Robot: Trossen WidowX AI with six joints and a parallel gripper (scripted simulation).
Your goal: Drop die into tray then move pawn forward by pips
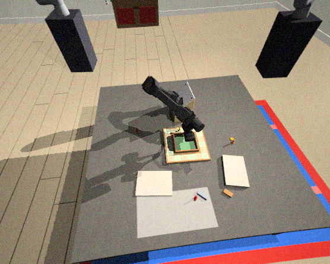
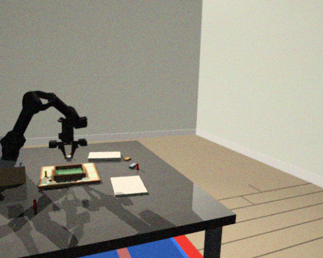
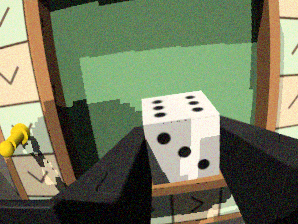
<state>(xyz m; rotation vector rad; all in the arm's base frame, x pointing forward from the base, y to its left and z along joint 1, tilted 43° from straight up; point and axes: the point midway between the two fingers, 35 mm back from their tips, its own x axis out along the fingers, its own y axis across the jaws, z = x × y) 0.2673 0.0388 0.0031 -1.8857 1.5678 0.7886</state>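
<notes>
My gripper tip is now 110 mm past the yellow pawn, 60 mm above it and 30 mm to the left of it. Also, from my gripper tip: grey block 360 mm ahead, 80 mm below, 60 mm to the left; then white die right at my gripper tip; then green dice tray 80 mm below.
</notes>
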